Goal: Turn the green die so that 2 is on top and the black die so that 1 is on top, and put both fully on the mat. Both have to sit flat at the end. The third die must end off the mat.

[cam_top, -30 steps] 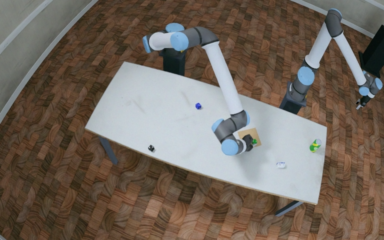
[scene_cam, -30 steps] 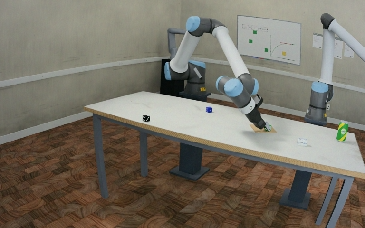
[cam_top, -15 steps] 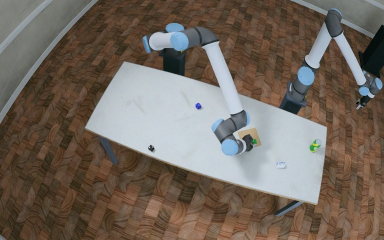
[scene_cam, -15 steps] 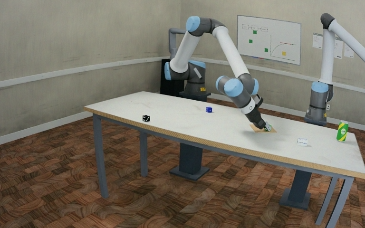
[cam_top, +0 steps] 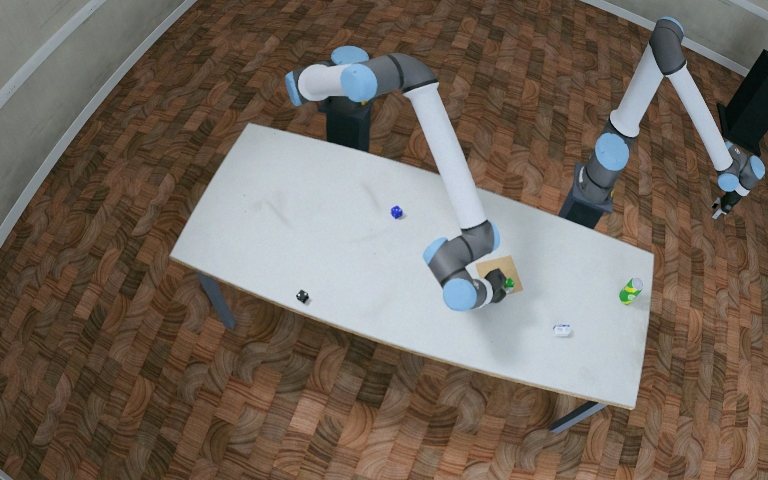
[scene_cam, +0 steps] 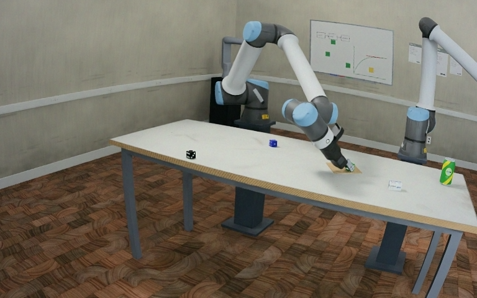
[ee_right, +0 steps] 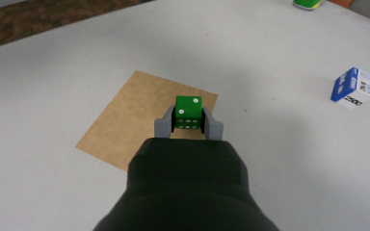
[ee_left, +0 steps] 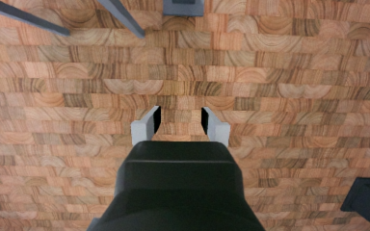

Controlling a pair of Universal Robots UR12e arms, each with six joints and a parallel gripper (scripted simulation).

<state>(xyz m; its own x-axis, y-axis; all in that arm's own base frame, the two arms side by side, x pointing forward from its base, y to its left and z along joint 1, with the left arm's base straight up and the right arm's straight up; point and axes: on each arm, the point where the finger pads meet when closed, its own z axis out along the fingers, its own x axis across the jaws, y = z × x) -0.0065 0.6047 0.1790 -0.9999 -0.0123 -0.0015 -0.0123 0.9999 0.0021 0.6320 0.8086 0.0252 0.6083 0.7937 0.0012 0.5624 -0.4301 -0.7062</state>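
Right now the green die is 10 mm behind my right hand and 10 mm to the left of it. The rest, counted from my right hand: small white box: 90 mm ahead, 250 mm to the left, 10 mm below; then tan mat: 30 mm behind, 30 mm to the right, 20 mm below; then blue die: 130 mm behind, 440 mm to the right, 10 mm below.
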